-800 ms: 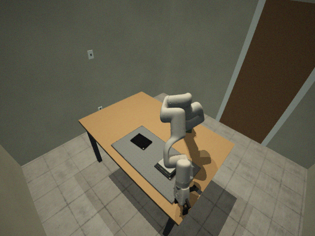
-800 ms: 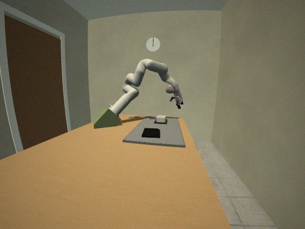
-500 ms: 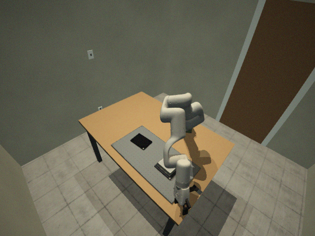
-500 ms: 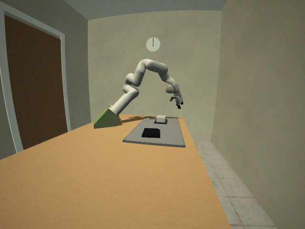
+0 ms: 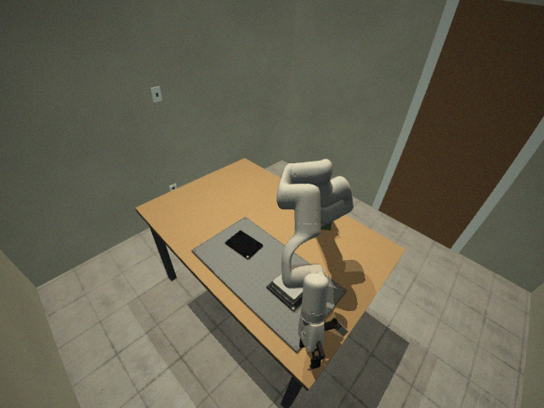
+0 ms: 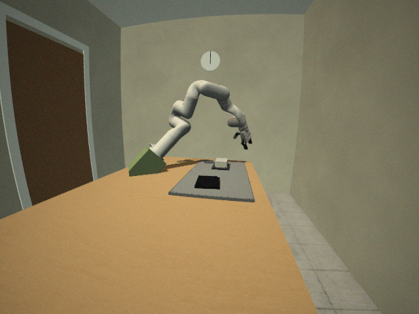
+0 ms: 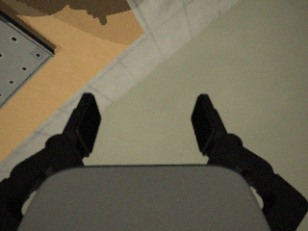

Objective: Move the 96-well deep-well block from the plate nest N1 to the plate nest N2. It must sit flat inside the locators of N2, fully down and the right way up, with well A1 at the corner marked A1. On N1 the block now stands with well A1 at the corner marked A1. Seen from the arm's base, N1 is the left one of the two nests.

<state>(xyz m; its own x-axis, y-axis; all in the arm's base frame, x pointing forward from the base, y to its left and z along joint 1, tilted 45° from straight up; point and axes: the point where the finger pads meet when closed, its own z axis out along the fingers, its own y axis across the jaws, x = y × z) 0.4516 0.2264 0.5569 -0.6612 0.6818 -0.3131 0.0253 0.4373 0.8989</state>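
Now: the 96-well deep-well block 27 cm to the right of my hand, 18 cm behind it and 10 cm below it.
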